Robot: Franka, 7 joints.
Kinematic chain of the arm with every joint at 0, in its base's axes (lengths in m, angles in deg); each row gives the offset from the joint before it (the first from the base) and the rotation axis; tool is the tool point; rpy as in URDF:
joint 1: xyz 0 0 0.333 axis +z
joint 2: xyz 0 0 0 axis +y
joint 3: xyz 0 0 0.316 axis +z
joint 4: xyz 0.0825 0 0 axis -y
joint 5: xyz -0.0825 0 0.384 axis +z
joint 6: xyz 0 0 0 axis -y
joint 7: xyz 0.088 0 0 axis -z
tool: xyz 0 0 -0.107 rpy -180 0 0
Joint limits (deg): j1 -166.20..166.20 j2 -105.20..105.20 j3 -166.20..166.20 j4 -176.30..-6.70 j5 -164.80..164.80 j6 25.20..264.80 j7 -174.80..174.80
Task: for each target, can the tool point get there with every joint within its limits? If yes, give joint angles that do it. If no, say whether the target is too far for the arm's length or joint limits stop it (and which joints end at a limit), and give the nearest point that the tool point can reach.
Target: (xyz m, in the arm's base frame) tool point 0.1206 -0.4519 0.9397
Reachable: yes | joints 4.25 42.53 -124.89 -78.21 -97.07 131.76 -130.57
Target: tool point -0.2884 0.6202 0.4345
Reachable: yes | joints -103.65 -27.80 -129.98 -96.15 94.43 162.67 12.48
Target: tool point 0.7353 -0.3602 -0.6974
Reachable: no: too far | nearest point 0.5049 -0.2474 -0.2816 | short by 0.489 m
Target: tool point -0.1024 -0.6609 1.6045
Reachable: no: too far | nearest point -0.0611 -0.3947 1.0923 | short by 0.579 m
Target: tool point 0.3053 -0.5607 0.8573
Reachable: yes | joints 127.21 -83.40 13.67 -60.76 12.35 165.90 -113.51
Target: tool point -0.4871 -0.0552 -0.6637
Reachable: no: too far | nearest point -0.4066 -0.0576 -0.3444 | short by 0.329 m
